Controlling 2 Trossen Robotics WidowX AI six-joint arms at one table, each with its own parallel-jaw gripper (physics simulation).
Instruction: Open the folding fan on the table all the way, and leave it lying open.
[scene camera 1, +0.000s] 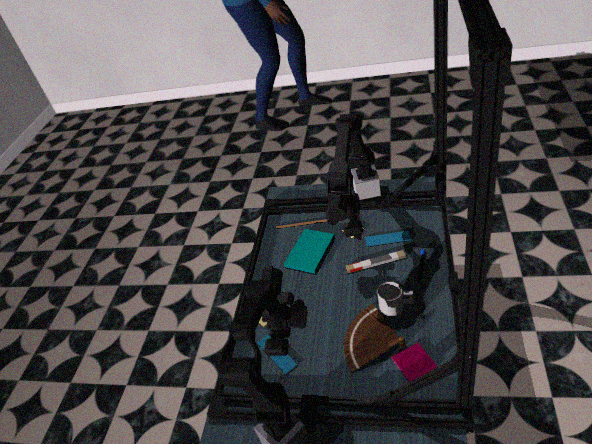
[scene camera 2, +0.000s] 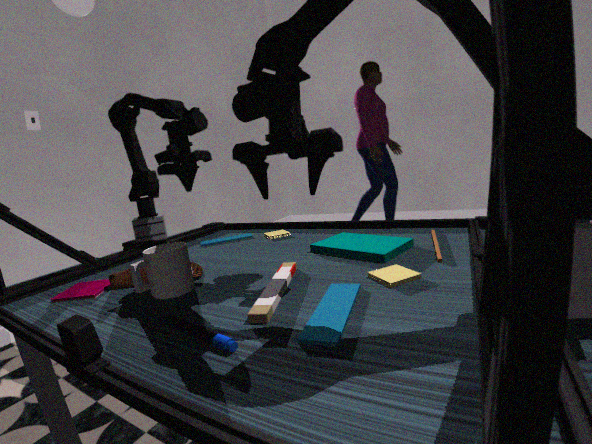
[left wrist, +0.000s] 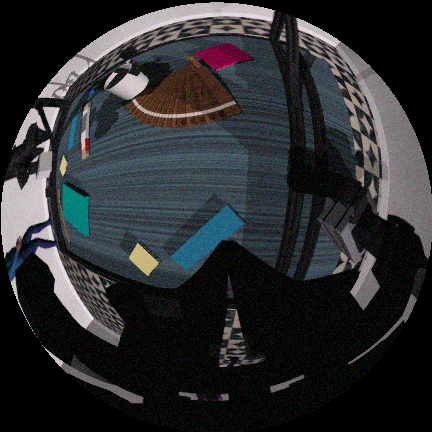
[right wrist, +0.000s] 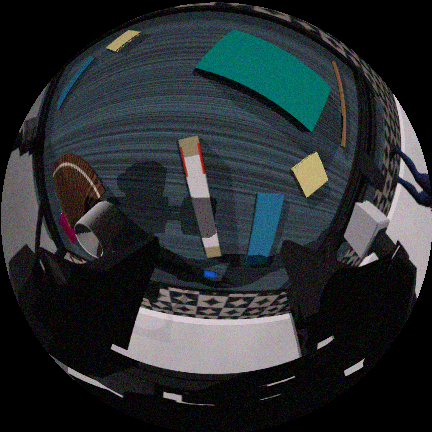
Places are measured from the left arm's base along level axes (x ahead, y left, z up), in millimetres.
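Pixels of known places: left gripper, fingertip midpoint: (scene camera 1: 287, 336) (scene camera 2: 189, 191) (left wrist: 226, 246); right gripper, fingertip midpoint: (scene camera 2: 288, 197) (left wrist: 46, 142) (right wrist: 221, 245); left arm's base at its link origin: (scene camera 1: 278, 426) (scene camera 2: 148, 216) (left wrist: 364, 228); right arm's base at its link origin: (scene camera 1: 364, 173) (left wrist: 36, 166) (right wrist: 377, 239).
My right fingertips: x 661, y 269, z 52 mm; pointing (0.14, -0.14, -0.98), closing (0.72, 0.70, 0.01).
Note:
Ahead of a thing's pixels: the offset from my right fingertips to its top centre. "spot": to the spot under its first point.
The brown folding fan (scene camera 1: 368, 338) (left wrist: 183, 100) (right wrist: 76, 185) lies flat on the table, spread to roughly a quarter circle, with a pale band near its rim. In scene camera 2 the fan @(spot: 208 mm back, 314 mm right, 133 mm down) (scene camera 2: 122, 278) is mostly hidden behind the mug. My left gripper (scene camera 1: 278, 341) (scene camera 2: 188, 176) (left wrist: 226, 246) is shut and empty. It hangs above the table's near left part, well clear of the fan. My right gripper (scene camera 1: 351, 229) (scene camera 2: 287, 176) (right wrist: 221, 245) is open and empty, high over the far end of the table.
A grey mug @(spot: 95 mm back, 191 mm right, 144 mm down) (scene camera 1: 388, 299) (scene camera 2: 168, 270) (left wrist: 125, 82) stands at the fan's edge and a pink square @(spot: 235 mm back, 398 mm right, 144 mm down) (scene camera 1: 414, 361) (left wrist: 223, 55) lies by its pivot. A teal book @(85 mm back, 196 mm left, 134 mm down) (scene camera 1: 308, 250), a white-red bar @(16 mm ahead, 47 mm right, 138 mm down) (scene camera 1: 375, 261), blue strips (scene camera 1: 384, 238) (left wrist: 207, 238), a yellow pad @(404 mm back, 106 mm left, 142 mm down) (left wrist: 144, 258), a pencil @(16 mm ahead, 327 mm left, 145 mm down) (scene camera 1: 300, 224) and a marker @(spot: 158 mm ahead, 161 mm right, 138 mm down) (scene camera 2: 225, 343) also lie around.

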